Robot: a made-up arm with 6 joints.
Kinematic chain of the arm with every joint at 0, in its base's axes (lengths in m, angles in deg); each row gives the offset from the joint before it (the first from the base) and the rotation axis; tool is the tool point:
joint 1: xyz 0 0 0.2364 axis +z
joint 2: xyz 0 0 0 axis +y
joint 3: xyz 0 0 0.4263 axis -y
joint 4: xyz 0 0 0 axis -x
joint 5: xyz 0.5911 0 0 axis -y
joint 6: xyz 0 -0.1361 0 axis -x
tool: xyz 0 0 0
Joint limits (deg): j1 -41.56..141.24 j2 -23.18..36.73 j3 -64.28..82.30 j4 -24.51..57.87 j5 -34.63..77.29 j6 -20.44..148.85
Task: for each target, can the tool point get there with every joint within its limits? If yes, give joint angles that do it. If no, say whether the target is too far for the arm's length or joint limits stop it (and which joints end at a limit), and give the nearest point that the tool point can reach.
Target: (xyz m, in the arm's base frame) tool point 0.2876 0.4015 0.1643
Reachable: yes | joints 70.26 17.47 -38.20 7.02 4.49 115.98
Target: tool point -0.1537 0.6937 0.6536
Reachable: yes | joints 113.39 14.43 16.96 -9.19 -1.22 56.96
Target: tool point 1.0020 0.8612 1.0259
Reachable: no: too far | nearest point 0.6166 0.5299 0.8122 | short by 0.551 m
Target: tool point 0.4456 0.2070 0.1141
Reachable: yes | joints 40.73 24.20 -33.16 -10.47 30.90 128.63
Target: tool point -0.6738 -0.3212 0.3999
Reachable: no: joint limits stop it (at a limit: joint 1, joint 2, joint 4) | nearest point -0.2498 0.2934 0.3748 | short by 0.747 m
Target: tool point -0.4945 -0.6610 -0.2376
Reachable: no: joint limits stop it (at a limit: joint 1, joint 2, joint 3) | nearest point 0.0127 -0.1931 -0.0013 | short by 0.729 m
